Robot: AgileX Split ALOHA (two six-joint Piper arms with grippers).
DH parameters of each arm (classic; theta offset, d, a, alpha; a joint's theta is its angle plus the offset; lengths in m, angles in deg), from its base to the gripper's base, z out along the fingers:
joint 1: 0 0.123 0 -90
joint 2: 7.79 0 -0.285 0
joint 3: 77.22 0 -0.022 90
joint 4: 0 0.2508 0 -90
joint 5: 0 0 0.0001 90
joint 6: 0 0.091 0 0
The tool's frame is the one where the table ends.
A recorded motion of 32 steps. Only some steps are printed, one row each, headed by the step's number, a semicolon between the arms.
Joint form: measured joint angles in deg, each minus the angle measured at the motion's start. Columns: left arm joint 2, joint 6, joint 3, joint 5, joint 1, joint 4; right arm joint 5, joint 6, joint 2, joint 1, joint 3, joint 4.
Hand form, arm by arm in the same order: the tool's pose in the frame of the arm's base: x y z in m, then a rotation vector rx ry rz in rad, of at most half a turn. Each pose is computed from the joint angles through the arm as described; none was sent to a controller.
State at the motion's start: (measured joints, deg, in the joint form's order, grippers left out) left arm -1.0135 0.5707 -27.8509 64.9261 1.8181 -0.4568; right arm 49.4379 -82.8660 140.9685 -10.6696 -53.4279 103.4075
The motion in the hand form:
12: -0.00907 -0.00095 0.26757 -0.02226 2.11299 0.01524; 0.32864 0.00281 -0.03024 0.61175 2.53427 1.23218
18: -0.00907 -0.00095 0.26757 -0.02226 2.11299 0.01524; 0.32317 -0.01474 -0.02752 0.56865 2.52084 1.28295
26: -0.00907 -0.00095 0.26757 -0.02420 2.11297 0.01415; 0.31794 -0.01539 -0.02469 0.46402 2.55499 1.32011
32: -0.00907 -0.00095 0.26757 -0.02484 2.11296 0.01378; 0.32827 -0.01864 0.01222 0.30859 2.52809 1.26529
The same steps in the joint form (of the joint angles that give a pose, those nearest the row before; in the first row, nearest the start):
12: 0.00 0.00 0.00 0.00 0.00 0.00; 1.07 -1.31 0.00 -0.86 0.00 -0.17
18: 0.00 0.00 0.00 0.00 0.00 0.00; 3.84 -1.49 0.00 -4.85 -0.04 -5.41
26: 0.00 -0.10 0.00 0.00 0.00 0.00; 5.15 -1.49 -0.37 -5.57 -0.04 -10.64
32: 0.00 -0.14 0.00 0.00 0.00 0.00; 4.83 -0.68 -7.34 -5.57 -0.04 -14.57

